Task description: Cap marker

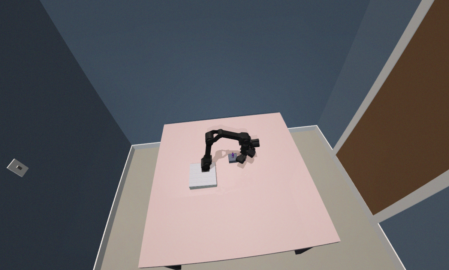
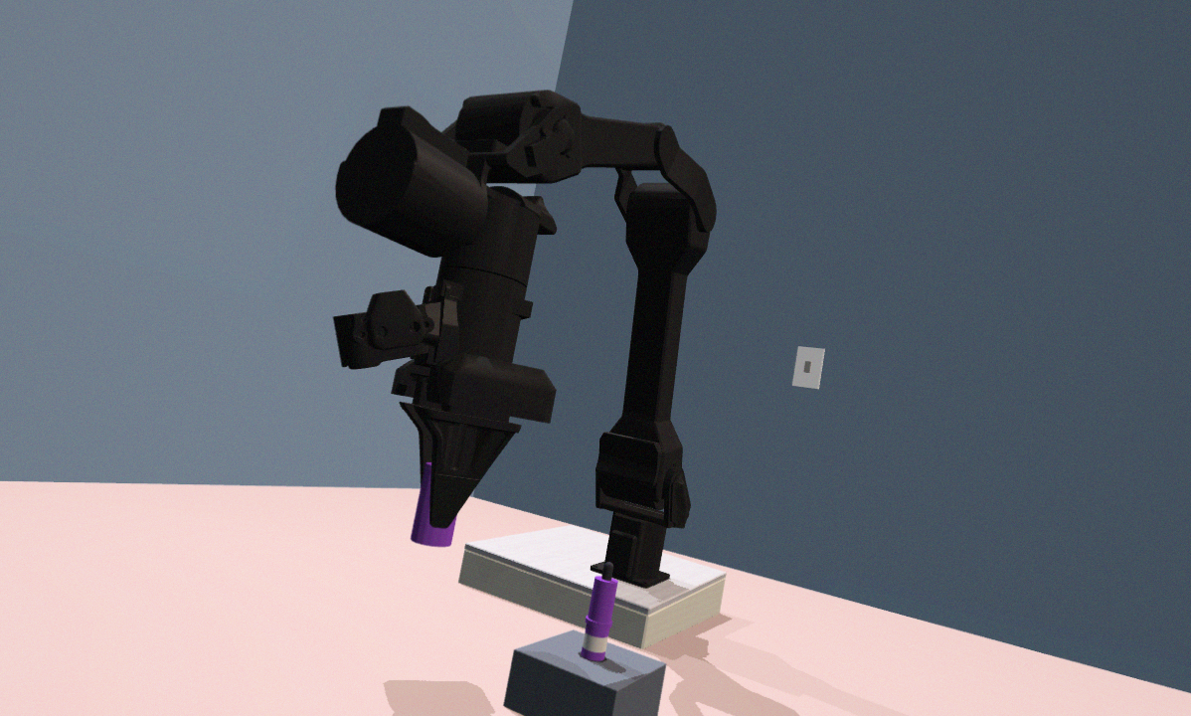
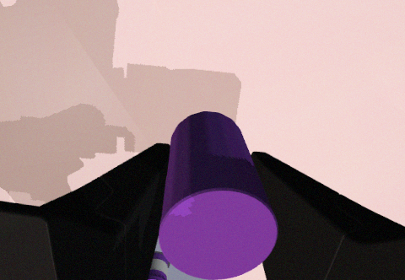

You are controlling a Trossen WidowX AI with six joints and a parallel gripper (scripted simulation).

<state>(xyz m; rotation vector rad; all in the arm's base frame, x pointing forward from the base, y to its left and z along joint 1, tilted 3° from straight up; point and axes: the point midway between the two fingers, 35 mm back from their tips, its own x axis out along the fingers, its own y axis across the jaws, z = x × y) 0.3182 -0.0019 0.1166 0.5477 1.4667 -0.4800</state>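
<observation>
My gripper tip is 8 cm past the purple marker, 9 cm to the right of it and 3 cm above it. The rest, counted from my gripper tip: purple cap (1 cm above); grey holder block (8 cm behind, 9 cm to the left, 9 cm below).
</observation>
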